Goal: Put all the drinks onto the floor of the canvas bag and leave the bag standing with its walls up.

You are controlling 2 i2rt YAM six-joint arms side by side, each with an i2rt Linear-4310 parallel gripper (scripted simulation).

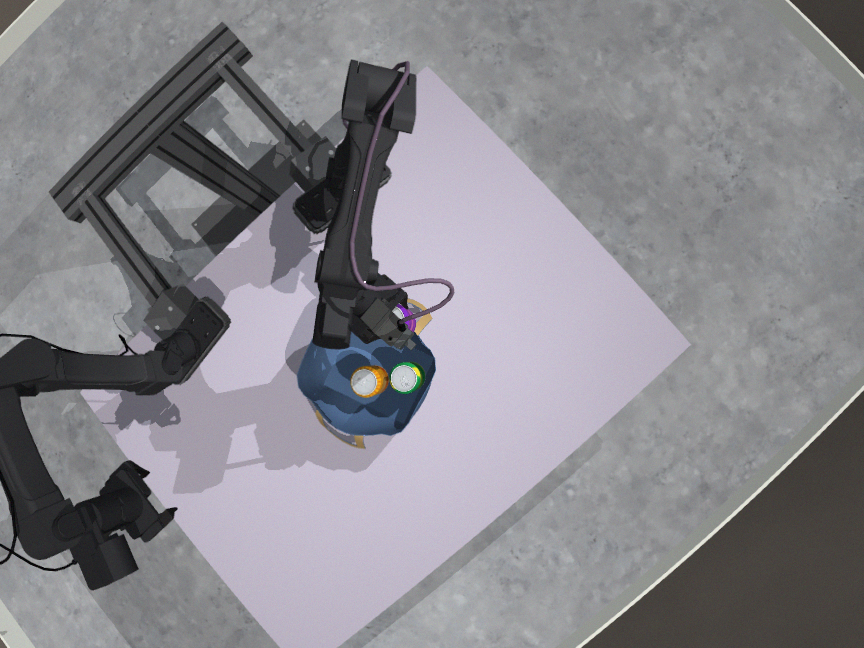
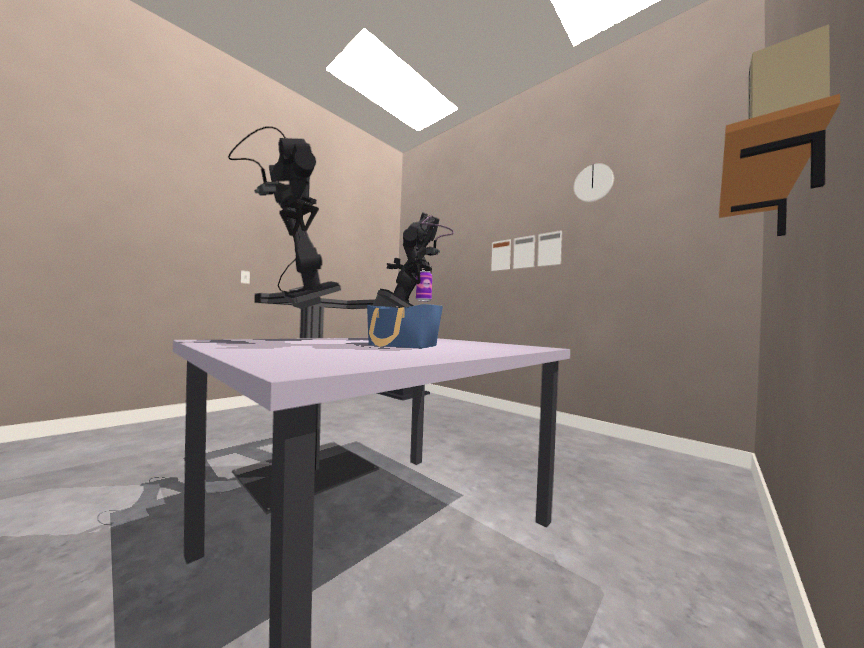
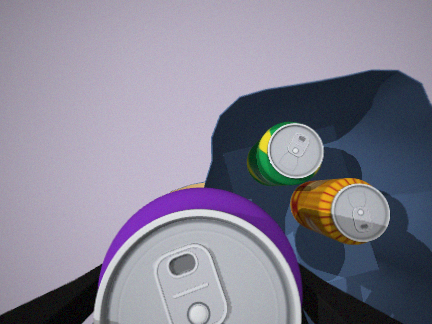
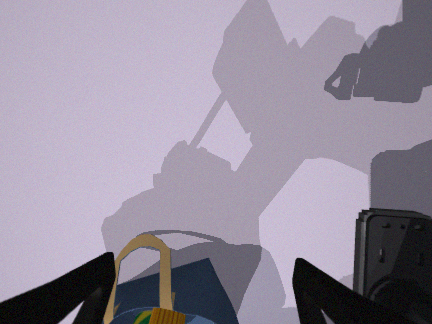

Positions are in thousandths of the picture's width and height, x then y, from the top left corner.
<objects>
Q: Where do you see a blue canvas bag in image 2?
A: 483,504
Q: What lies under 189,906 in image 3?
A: My left gripper.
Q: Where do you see a blue canvas bag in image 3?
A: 867,350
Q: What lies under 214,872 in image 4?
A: My right gripper.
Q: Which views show my right gripper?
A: Image 1, image 2 and image 4 only.
</objects>
